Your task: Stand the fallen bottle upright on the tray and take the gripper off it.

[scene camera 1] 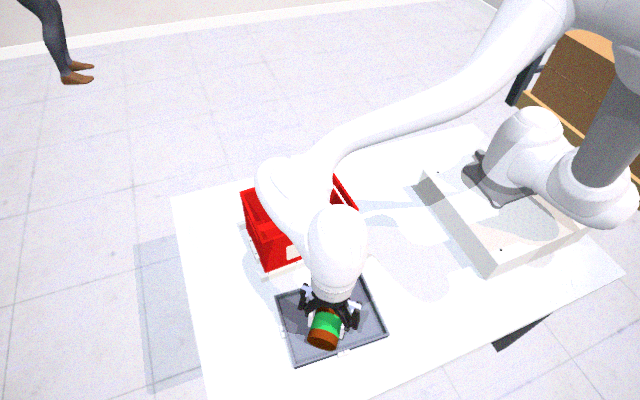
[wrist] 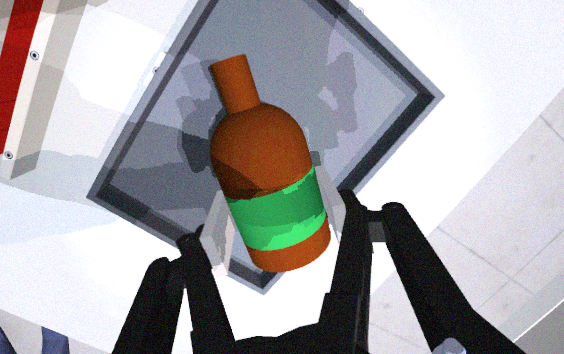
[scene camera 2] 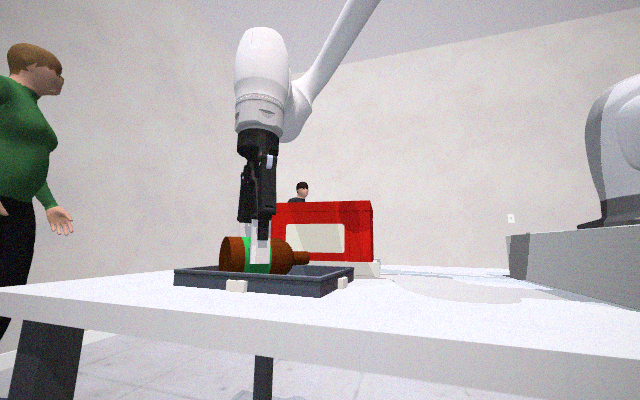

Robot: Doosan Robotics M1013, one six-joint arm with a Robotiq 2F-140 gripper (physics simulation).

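Frame: origin at the arm's base, x down, y back, z left, level; millimetres.
Where they show: gripper, fingertip midpoint: [scene camera 1: 326, 327] [wrist: 274, 194] [scene camera 2: 251, 262]; arm's base at its link origin: [scene camera 1: 499, 181].
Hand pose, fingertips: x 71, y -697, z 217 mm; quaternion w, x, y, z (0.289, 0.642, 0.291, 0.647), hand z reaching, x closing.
Each offset is from my fingertips to the top centre of the thing. Level surfaces: height alone.
The brown bottle with a green band @[dy +20, dx -43, dz -25 mm] [scene camera 1: 324, 340] [scene camera 2: 232, 254] [wrist: 260, 145] lies on its side in the dark grey tray @[dy +24, dx +10, dz -31 mm] [scene camera 1: 300, 352] [scene camera 2: 280, 286] [wrist: 295, 60]. Its neck points toward the red bin's side in scene camera 2. My gripper [scene camera 1: 326, 324] [scene camera 2: 259, 255] [wrist: 274, 194] points down over the tray and is shut on the bottle, with one pale finger pad on each side of the green band. The far pad is mostly hidden behind the bottle in scene camera 2.
A red bin @[dy +34, dx -139, dz -306 mm] [scene camera 1: 275, 252] [scene camera 2: 325, 212] [wrist: 17, 60] stands beside the tray on the white table @[dx +36 mm] [scene camera 1: 225, 330] [scene camera 2: 425, 320]. The arm's grey-white base box [scene camera 1: 492, 262] [scene camera 2: 575, 265] stands farther along the table. People stand beyond the table.
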